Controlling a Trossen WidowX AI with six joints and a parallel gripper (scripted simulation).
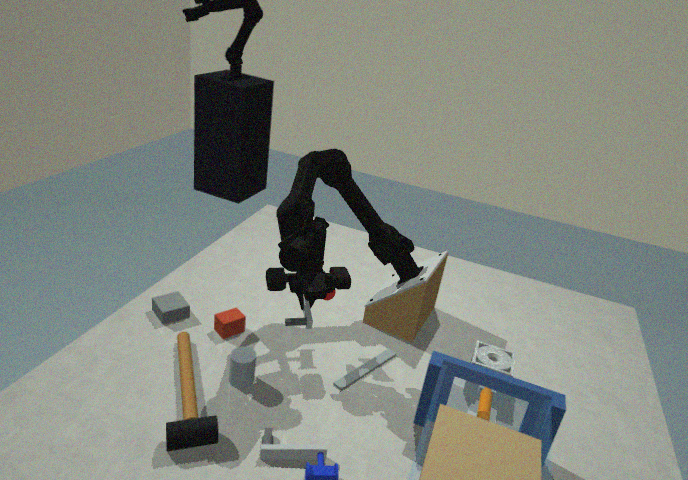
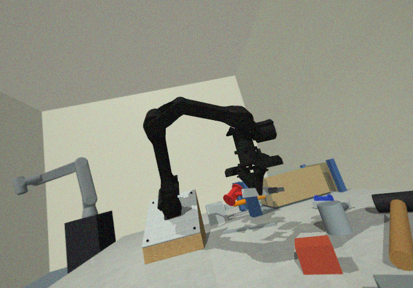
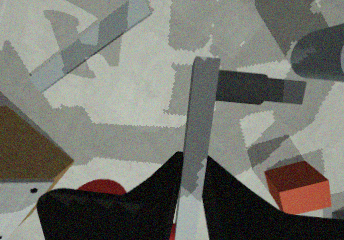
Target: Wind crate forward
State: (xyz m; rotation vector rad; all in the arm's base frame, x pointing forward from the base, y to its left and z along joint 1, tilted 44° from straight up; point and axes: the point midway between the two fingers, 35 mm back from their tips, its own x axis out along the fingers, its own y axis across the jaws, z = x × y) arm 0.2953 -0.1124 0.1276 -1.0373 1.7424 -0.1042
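The red knob lies 60 mm behind my gripper tip and 20 mm above it. Also, from my gripper tip: L-shaped crank: 280 mm ahead, 150 mm to the left, 110 mm below; then flat grey bar: 30 mm behind, 160 mm to the left, 120 mm below; then red-knobbed crank handle: 10 mm behind, 10 mm above.
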